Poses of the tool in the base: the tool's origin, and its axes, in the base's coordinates. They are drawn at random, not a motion.
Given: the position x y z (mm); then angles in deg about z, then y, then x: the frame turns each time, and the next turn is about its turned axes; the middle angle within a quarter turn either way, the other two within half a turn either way.
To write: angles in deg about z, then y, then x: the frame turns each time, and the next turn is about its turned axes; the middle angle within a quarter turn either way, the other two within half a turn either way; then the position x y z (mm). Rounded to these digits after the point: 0 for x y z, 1 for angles.
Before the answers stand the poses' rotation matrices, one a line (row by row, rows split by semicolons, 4 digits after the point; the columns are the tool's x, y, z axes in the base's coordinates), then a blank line. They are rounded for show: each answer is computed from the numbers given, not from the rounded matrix.
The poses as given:
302 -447 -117 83.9 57.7 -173.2
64 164 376 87.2 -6.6 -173.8
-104 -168 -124 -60.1 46.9 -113.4
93 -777 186 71.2 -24.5 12.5
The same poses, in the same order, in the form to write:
0.0568 0.9767 -0.2069; 0.5313 -0.2050 -0.8220; -0.8453 -0.0633 -0.5306
0.0485 0.9936 -0.1023; 0.9922 -0.0362 0.1194; 0.1149 -0.1073 -0.9876
0.3406 -0.6783 0.6510; -0.5923 0.3829 0.7089; -0.7302 -0.6271 -0.2714
0.2932 -0.9531 0.0744; 0.8614 0.2297 -0.4530; 0.4147 0.1970 0.8884

83.9 57.7 -173.2 302 -447 -117
87.2 -6.6 -173.8 64 164 376
-60.1 46.9 -113.4 -104 -168 -124
71.2 -24.5 12.5 93 -777 186

